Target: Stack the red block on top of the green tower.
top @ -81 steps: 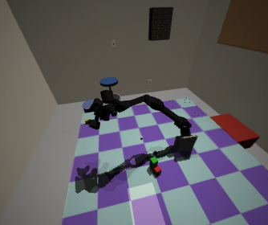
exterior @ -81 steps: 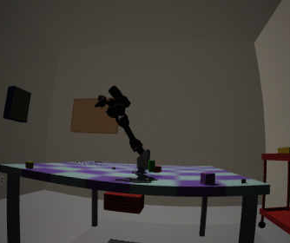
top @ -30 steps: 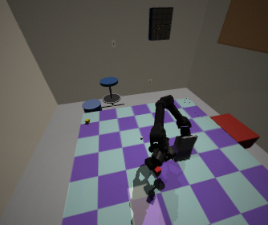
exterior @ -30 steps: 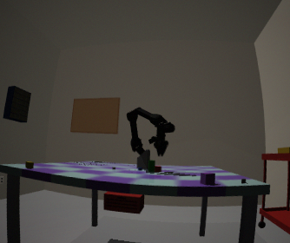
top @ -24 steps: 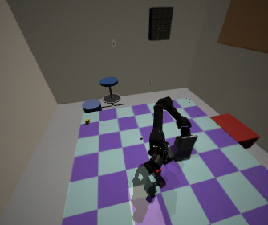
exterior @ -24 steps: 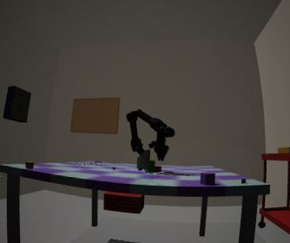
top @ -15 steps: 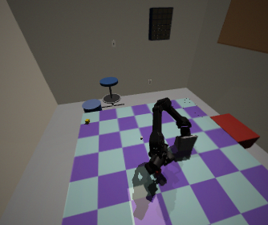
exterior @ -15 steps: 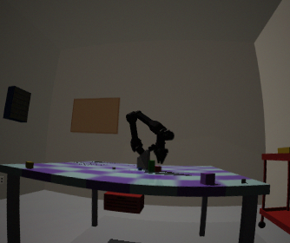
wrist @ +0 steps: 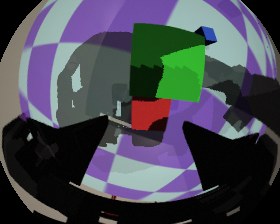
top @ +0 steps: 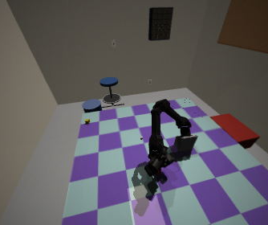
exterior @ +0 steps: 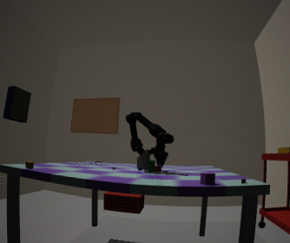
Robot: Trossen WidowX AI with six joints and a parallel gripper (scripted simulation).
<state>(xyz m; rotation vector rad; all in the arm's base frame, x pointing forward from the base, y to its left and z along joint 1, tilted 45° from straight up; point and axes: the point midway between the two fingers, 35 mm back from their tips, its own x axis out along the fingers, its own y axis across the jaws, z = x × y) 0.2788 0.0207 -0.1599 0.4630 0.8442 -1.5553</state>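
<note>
The red block is 10 mm to the right of my gripper tip and 10 mm below it. From my gripper tip the other things lie so: yellow block: 700 mm to the right, 420 mm ahead, 20 mm below; then blue block: 140 mm to the right, 50 mm behind, 20 mm below; then purple block: 530 mm ahead, 170 mm to the left, 10 mm below.
</note>
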